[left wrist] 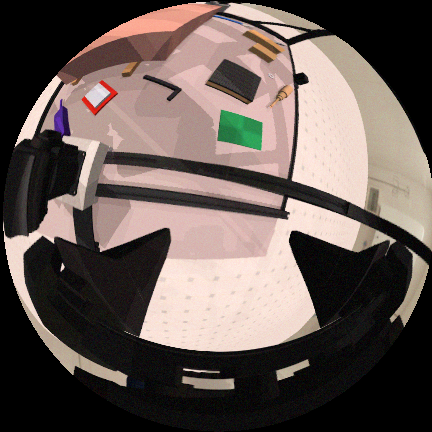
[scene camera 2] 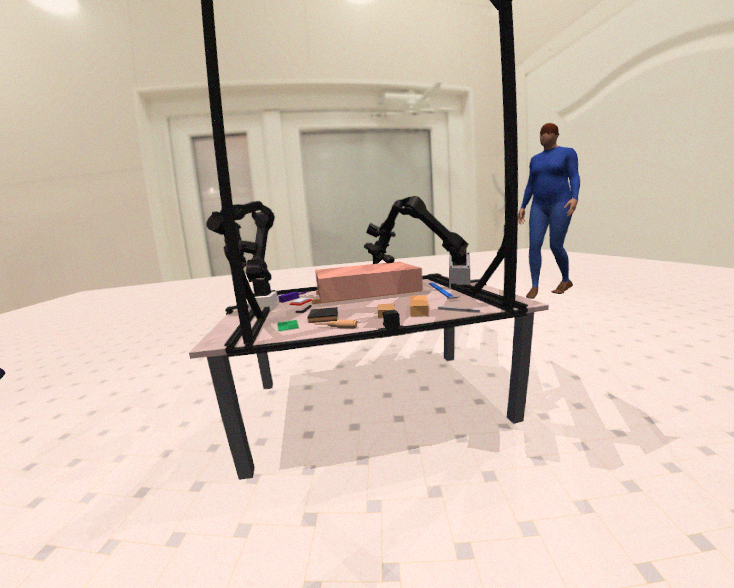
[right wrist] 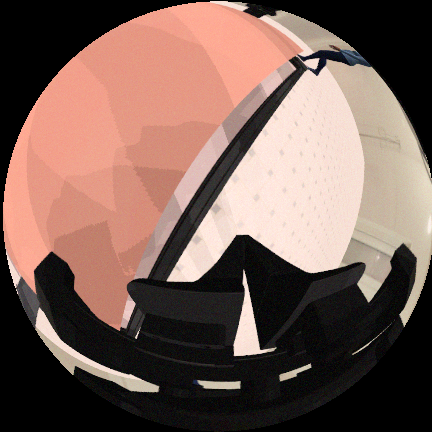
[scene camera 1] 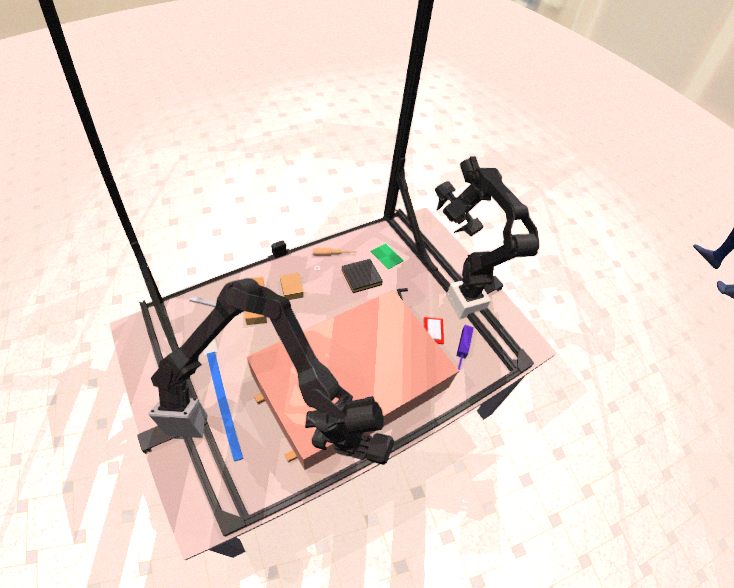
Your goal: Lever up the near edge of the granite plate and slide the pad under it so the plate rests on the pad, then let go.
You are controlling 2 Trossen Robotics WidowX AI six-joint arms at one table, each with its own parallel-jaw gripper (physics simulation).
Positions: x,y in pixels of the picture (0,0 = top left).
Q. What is my left gripper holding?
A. Nothing.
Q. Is my right gripper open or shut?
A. Shut.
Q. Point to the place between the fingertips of my left gripper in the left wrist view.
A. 232,235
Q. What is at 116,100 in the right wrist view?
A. A granite plate.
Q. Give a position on a granite plate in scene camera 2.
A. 333,284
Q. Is my left gripper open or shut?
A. Open.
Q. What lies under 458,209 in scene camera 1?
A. My left gripper.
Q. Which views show the granite plate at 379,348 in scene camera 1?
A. The left wrist view, scene camera 2, the right wrist view and scene camera 1: all of them.
